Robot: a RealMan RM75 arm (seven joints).
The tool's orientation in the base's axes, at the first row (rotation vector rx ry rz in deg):
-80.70 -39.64 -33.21
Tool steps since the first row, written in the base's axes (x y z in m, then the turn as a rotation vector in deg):
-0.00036 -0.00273 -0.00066 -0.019 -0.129 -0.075
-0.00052 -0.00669 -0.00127 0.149 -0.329 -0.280
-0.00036 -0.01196 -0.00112 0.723 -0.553 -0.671
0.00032 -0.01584 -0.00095 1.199 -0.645 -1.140
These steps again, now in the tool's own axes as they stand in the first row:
-0.00083 -0.00005 -0.00271 -0.073 0.026 -0.129
-0.00154 -0.00009 -0.00665 -0.117 0.270 -0.349
-0.00153 -0.00054 -0.01191 -0.022 0.935 -0.636
-0.00110 -0.00049 -0.01583 -0.046 1.592 -0.785

